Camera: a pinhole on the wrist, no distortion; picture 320 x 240 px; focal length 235.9 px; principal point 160.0 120.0 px. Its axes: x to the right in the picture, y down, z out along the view. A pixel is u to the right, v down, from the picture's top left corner.
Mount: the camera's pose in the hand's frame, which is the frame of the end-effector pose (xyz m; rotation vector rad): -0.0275 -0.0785 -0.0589 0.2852 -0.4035 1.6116
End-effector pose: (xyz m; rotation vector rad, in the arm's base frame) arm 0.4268 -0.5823 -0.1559 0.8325 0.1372 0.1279
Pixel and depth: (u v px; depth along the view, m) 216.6 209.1 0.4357
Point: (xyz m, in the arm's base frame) 0.2785 -1.0024 -0.0288
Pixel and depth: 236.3 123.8 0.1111
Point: 0.4040 -0.6918 -0.1848
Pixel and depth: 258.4 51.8 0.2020
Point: 0.4717 -0.7560 -0.1107
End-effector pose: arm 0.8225 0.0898 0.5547 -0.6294 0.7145 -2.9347
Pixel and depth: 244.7 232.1 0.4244
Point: 1.2192 0.0862 0.8147
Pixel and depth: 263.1 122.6 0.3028
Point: 0.9884 0.0604 0.7904
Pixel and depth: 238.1 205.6 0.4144
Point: 1.1667 0.0893 0.8287
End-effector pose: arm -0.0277 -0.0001 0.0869 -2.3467 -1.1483 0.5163
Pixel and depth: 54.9 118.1 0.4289
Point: -0.4484 0.2674 0.1312
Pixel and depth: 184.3 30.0 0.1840
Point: -0.1587 0.1272 0.0604
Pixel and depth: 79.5 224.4 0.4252
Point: -0.5392 0.0926 0.1370
